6 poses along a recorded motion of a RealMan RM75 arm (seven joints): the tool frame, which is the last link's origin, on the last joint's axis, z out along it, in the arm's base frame.
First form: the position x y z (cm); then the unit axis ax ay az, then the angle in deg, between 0 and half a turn.
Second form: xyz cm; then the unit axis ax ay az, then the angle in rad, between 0 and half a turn. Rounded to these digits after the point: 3 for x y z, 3 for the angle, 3 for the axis.
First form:
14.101, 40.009, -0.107, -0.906, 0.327, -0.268, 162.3
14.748, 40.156, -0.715, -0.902, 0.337, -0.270, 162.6
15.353, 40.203, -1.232, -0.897, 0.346, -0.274, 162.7
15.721, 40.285, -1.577, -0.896, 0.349, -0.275, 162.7
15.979, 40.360, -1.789, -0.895, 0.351, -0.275, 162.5
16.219, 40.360, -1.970, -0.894, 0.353, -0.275, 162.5
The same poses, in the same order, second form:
14.101, 40.009, -0.107, -0.906, 0.327, -0.268, 2.833
14.748, 40.156, -0.715, -0.902, 0.337, -0.270, 2.838
15.353, 40.203, -1.232, -0.897, 0.346, -0.274, 2.840
15.721, 40.285, -1.577, -0.896, 0.349, -0.275, 2.840
15.979, 40.360, -1.789, -0.895, 0.351, -0.275, 2.836
16.219, 40.360, -1.970, -0.894, 0.353, -0.275, 2.836

